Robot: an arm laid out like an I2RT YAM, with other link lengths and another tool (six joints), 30 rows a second.
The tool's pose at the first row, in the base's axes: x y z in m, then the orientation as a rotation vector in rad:
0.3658, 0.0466, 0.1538, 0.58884, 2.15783, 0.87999
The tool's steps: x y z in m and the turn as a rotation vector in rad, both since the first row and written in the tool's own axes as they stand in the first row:
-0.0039, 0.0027, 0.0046, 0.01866, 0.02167, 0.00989
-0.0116, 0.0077, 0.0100, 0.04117, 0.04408, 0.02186
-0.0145, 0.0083, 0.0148, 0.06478, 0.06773, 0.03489
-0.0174, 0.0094, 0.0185, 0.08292, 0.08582, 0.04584
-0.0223, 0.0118, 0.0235, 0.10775, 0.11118, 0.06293
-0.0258, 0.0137, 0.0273, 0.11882, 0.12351, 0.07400
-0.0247, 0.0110, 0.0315, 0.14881, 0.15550, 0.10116
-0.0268, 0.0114, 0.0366, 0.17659, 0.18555, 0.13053
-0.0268, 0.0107, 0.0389, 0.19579, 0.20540, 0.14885
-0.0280, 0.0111, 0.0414, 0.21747, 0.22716, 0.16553
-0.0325, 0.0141, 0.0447, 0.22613, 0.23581, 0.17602
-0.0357, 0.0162, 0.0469, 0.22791, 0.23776, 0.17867
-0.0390, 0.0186, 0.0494, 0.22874, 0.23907, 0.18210
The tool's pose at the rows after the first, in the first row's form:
0.3721, 0.0478, 0.1552, 0.60230, 2.18647, 0.87615
0.3818, 0.0485, 0.1596, 0.61989, 2.21763, 0.86953
0.3874, 0.0490, 0.1589, 0.63895, 2.25031, 0.86261
0.3922, 0.0494, 0.1591, 0.65480, 2.27518, 0.85754
0.3994, 0.0500, 0.1606, 0.67888, 2.30940, 0.85171
0.4048, 0.0506, 0.1616, 0.69338, 2.32508, 0.85134
0.4069, 0.0512, 0.1570, 0.73015, 2.36647, 0.84780
0.4122, 0.0522, 0.1557, 0.76951, 2.40428, 0.84651
0.4139, 0.0527, 0.1540, 0.79493, 2.42971, 0.84385
0.4166, 0.0532, 0.1535, 0.81924, 2.45835, 0.83810
0.4223, 0.0537, 0.1561, 0.83367, 2.46903, 0.83778
0.4263, 0.0540, 0.1580, 0.83719, 2.47129, 0.83805
0.4307, 0.0545, 0.1599, 0.84137, 2.47232, 0.83956

